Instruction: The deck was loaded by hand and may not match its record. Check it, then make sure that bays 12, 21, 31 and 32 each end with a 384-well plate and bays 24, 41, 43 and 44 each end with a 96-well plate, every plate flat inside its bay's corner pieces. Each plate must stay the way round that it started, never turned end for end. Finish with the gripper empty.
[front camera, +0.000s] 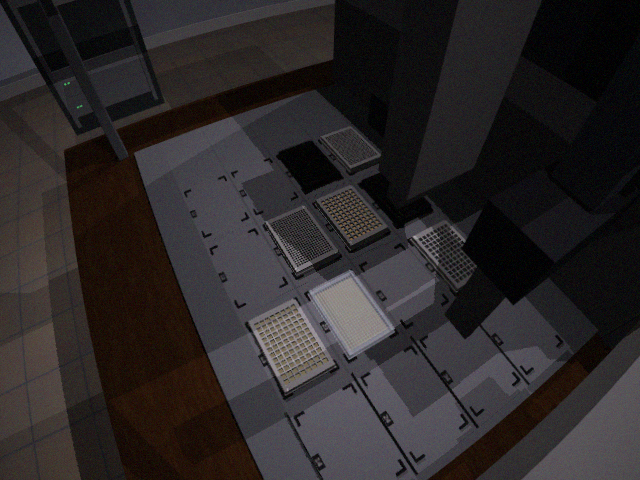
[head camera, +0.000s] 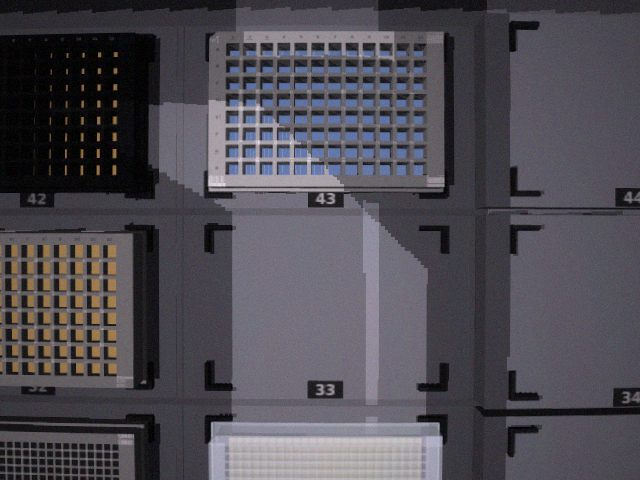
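White 96-well plate with blue wells sits in bay 43. Black 96-well plate is in bay 42. White 96-well plate with amber wells is in bay 32. Fine-grid plate is in bay 22. Clear-lidded fine-grid plate is in bay 23. Yellow-welled 96-well plate is in bay 13. Black plate is in bay 31, wells unreadable. Pale fine-grid plate is in bay 41. The gripper's jaws cannot be made out among the dark carriage parts.
The gantry column rises behind the plates. A dark block hangs right of bay 43's plate. Corner pieces mark bay 33, bay 34 and bay 44. A brown border surrounds the deck.
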